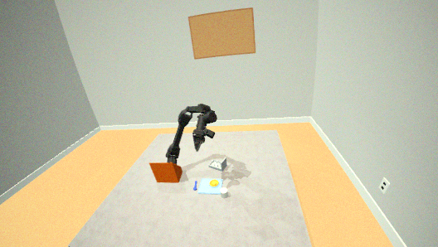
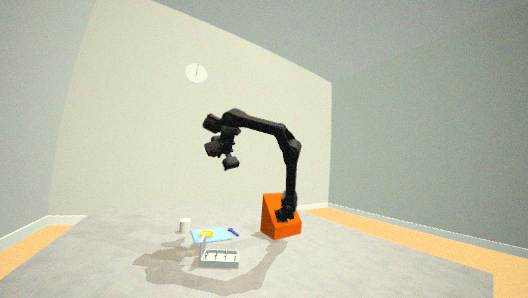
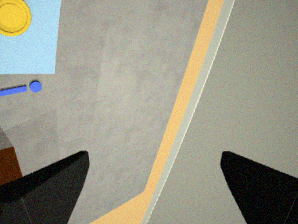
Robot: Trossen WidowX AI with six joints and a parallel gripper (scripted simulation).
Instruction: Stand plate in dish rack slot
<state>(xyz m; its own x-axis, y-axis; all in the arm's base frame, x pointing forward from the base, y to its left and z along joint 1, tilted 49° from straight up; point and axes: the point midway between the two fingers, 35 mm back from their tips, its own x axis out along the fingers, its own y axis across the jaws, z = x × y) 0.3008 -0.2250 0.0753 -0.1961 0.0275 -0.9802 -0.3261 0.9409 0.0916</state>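
Right now the yellow plate is 50 mm ahead of my gripper tip, 40 mm to the left of it and 300 mm below it. Also, from my gripper tip: light blue mat: 30 mm ahead, 30 mm to the left, 310 mm below; then white cup: 140 mm ahead, 40 mm to the right, 290 mm below; then small blue utensil: 70 mm behind, 20 mm to the left, 310 mm below.
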